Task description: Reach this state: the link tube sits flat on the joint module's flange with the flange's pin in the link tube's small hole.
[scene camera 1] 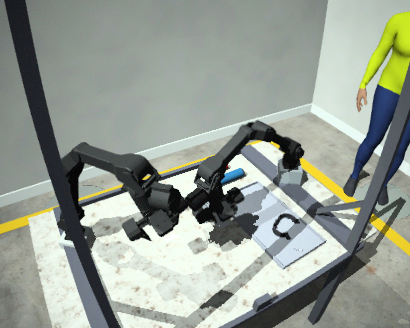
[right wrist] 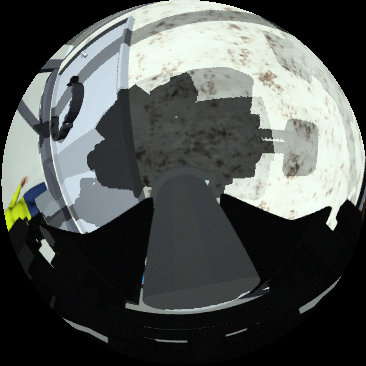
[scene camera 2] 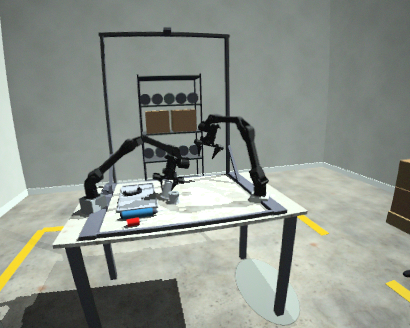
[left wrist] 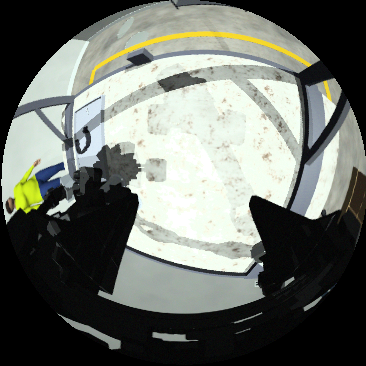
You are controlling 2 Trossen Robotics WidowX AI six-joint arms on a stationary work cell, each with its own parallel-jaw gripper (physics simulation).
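Frame: origin at the left arm's base, x back, y left, z down, level; millimetres.
Where they show: left gripper, fingertip midpoint: (scene camera 2: 205,157) (left wrist: 196,200); right gripper, fingertip midpoint: (right wrist: 186,201) (scene camera 2: 166,191) (left wrist: 113,182); left arm's base, origin of the base link: (scene camera 2: 260,194); right arm's base, origin of the base link: (scene camera 1: 290,164) (right wrist: 44,220) (scene camera 2: 92,196) (left wrist: 63,190).
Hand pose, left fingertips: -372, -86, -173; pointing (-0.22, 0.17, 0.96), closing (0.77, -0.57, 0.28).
Note:
Each offset is from my left fingertips to the top centre of the thing, as dx, dy, dz. "spot": to the spot under its first point.
The link tube {-151, +246, +92} (scene camera 2: 167,190) (right wrist: 192,245) is a grey cylinder, upright in my right gripper (scene camera 2: 168,181) (right wrist: 186,201), which is shut on it. The joint module {-84, +276, +144} (scene camera 2: 174,196) is a short light grey round piece on the table, just right of and in front of the tube in scene camera 2. The tube is not on its flange; the flange's pin and the tube's small hole are too small or hidden to see. In scene camera 1 the right gripper hides both parts. My left gripper (scene camera 2: 208,154) (left wrist: 196,200) is open and empty, raised above the table away from them.
A pale tray {-342, +283, +191} (scene camera 1: 300,256) (scene camera 2: 152,191) (left wrist: 93,111) (right wrist: 102,67) carries a black C-shaped part {spot: -363, +229, +182} (scene camera 1: 276,227) (scene camera 2: 132,192) (right wrist: 76,104). A blue cylinder {spot: -191, +514, +173} (scene camera 1: 233,175) (scene camera 2: 138,213) and a red cylinder {-118, +575, +173} (scene camera 2: 133,221) lie beside it. Frame posts stand around the table.

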